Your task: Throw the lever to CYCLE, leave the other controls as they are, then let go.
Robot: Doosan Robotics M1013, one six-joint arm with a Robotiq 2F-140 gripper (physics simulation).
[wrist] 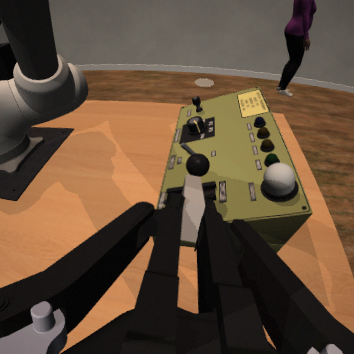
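Seen in the pictures: gripper, fingertip midpoint: [189, 188]; arm's base, link origin: [10, 154].
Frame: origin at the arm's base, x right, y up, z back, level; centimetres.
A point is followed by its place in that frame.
The lever's round black knob [198, 164] {x 17.7, y 18.3, z -63.3 cm} stands above a dark slot block [212, 188] {x 15.4, y 10.2, z -66.6 cm} on the green control box [235, 165] {x 9.9, y 11.8, z -71.2 cm}. The knob looks slightly right of the block's middle, towards the CYCLE label [222, 191] {x 16.5, y 10.8, z -68.4 cm}; the lever's exact tilt is hard to tell. My gripper [189, 188] {x 28.1, y 24.3, z -62.3 cm} is shut, with its fingertips at the near side of the block, just below the knob in view. A pale strip shows between the dark fingers, and the fingers hide the lever's lower part. Whether they touch the lever cannot be told.
A toggle switch [188, 149] {x 4.7, y 10.8, z -61.0 cm}, a rotary knob [195, 125] {x -5.6, y 11.1, z -62.1 cm} and a small black stick [197, 103] {x -18.6, y 11.2, z -62.0 cm} lie beyond the lever. Several coloured lamps and a white dome [279, 179] {x 19.3, y 18.2, z -76.0 cm} are at the right. The box stands on a wooden table [100, 165] {x 1.3, y -0.3, z -34.9 cm}. A person [299, 30] stands behind.
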